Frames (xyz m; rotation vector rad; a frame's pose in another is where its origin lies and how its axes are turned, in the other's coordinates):
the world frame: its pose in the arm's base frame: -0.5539 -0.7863 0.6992 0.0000 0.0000 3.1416
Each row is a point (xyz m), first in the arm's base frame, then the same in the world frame.
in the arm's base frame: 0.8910 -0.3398 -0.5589
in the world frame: -1.4449 -0.4465 -1.2581
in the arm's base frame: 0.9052 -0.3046 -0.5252
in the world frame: -1.4591 -0.4817 -1.2244
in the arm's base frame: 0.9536 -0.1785 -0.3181
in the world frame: -1.5075 -0.6078 -1.0173
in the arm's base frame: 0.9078 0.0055 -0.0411
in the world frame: -1.4617 -0.7918 -0.7403
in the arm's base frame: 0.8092 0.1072 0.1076
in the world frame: -1.3631 -0.8935 -0.5916
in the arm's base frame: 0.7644 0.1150 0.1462
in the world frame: -1.3183 -0.9013 -0.5530
